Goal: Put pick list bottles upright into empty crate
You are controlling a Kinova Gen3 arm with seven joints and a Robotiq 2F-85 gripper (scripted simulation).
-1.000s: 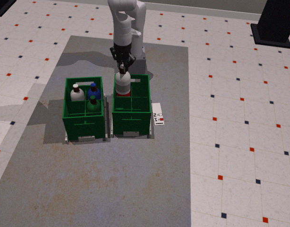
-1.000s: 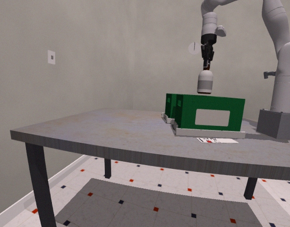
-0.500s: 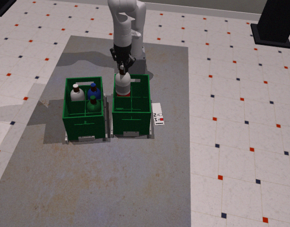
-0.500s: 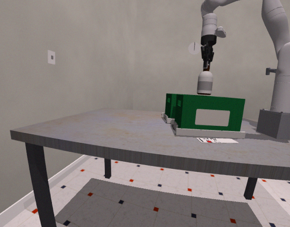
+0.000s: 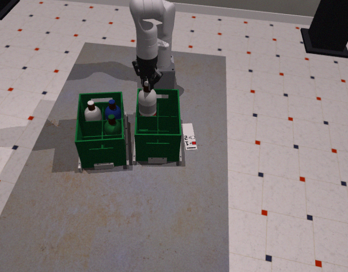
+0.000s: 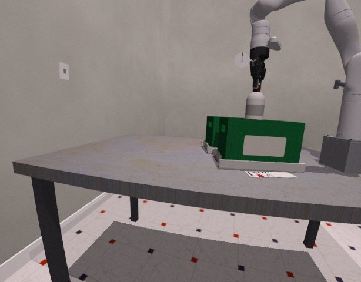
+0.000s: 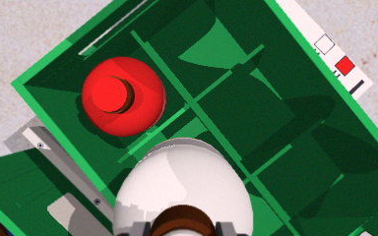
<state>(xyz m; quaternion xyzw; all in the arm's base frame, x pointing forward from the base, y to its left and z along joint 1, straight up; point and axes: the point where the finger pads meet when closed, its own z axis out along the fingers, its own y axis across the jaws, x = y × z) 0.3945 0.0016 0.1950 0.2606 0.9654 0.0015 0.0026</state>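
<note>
Right now the red-label bottle is 230 mm below my hand, 90 mm behind it and 10 mm to the right of it. From my hand the other things lie so: green bottle: 230 mm below, 140 mm to the right, 50 mm ahead; blue bottle: 230 mm below, 160 mm to the right, 40 mm behind; pick list: 320 mm below, 180 mm to the left, 40 mm behind.
</note>
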